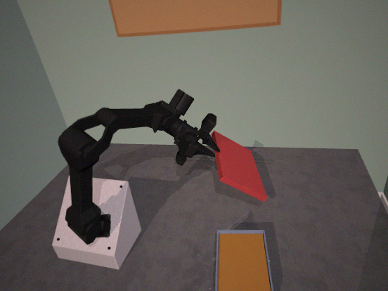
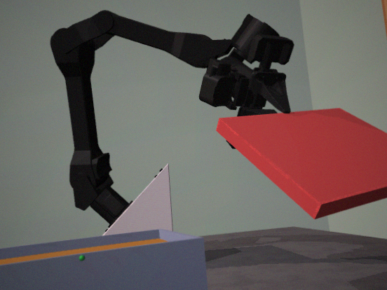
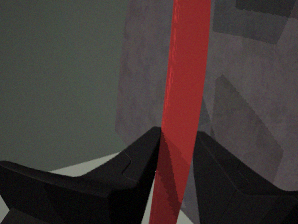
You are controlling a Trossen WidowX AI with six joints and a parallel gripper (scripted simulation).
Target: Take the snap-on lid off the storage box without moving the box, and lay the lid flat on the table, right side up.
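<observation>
Right now my gripper tip is 60 mm short of the red lid, 50 mm above it and 20 mm to the right of it. The rest, counted from my gripper tip: storage box: 280 mm to the right, 180 mm below, 80 mm ahead.
</observation>
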